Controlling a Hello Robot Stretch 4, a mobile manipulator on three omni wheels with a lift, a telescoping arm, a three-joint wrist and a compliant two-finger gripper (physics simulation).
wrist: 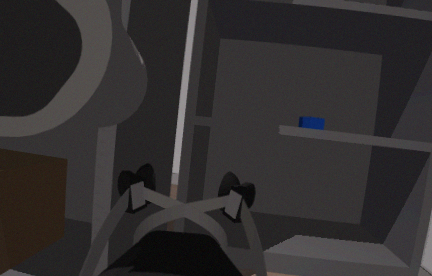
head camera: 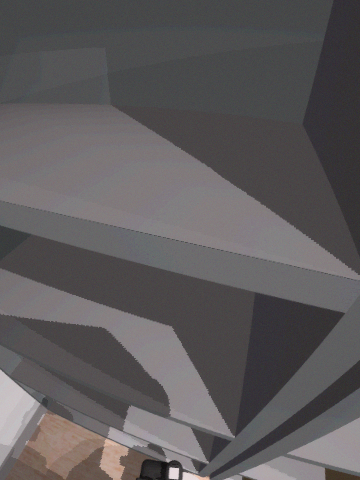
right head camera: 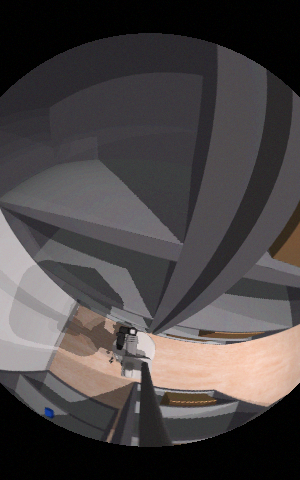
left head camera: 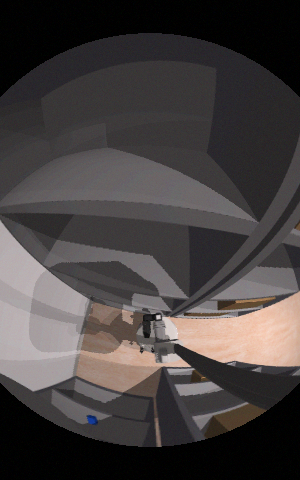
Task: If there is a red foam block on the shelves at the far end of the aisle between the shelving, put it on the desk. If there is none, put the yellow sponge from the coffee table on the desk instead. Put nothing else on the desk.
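Places are measured from the robot's base along level axes (x ahead, y left, z up), in millimetres.
Pixels of known places: gripper, fingertip midpoint: point(wrist: 187, 183) point(right head camera: 115, 364) point(left head camera: 146, 353).
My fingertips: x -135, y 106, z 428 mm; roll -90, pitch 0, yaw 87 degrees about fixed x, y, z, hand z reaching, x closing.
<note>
Behind a point stands the place of what it marks.
My gripper point(wrist: 187, 183) @[x -135, y 106, z 428 mm] is open, with a gap between its fingertips, in front of a grey shelf unit in the wrist view. A small blue block point(left head camera: 92, 419) point(right head camera: 49, 412) point(wrist: 312, 123) @[x -810, y 579, z 527 mm] rests on a middle shelf board point(wrist: 350, 139) @[x -705, y 674, z 484 mm] of that unit, beyond the fingers and to their right. Another grey shelf unit point(head camera: 200, 248) @[x 224, y -7, z 1417 mm] point(left head camera: 125, 206) @[x 250, y 94, z 1410 mm] point(right head camera: 100, 233) @[x 225, y -6, z 1402 mm] fills much of the head views at close range; the parts of its boards that show bear no red block. The red foam block, yellow sponge, coffee table and desk do not show in these views.
Brown boxes point(left head camera: 237, 420) point(right head camera: 190, 399) @[x -555, y -528, z 269 mm] point(wrist: 32, 210) @[x -642, y -298, z 188 mm] stand on neighbouring shelves. A pale wall point(head camera: 12, 410) @[x 324, y 773, z 254 mm] point(left head camera: 15, 280) @[x 236, y 795, z 1061 mm] point(right head camera: 12, 320) @[x -82, y 875, z 770 mm] closes the aisle at the left of the head views. Wooden floor point(left head camera: 240, 337) @[x -350, y -1055, z -28 mm] point(right head camera: 220, 365) @[x -315, y -997, z -28 mm] runs between the shelf rows. My base point(left head camera: 170, 330) @[x 27, y -132, z 186 mm] point(right head camera: 147, 345) @[x 49, y -128, z 186 mm] stands close to the shelving.
</note>
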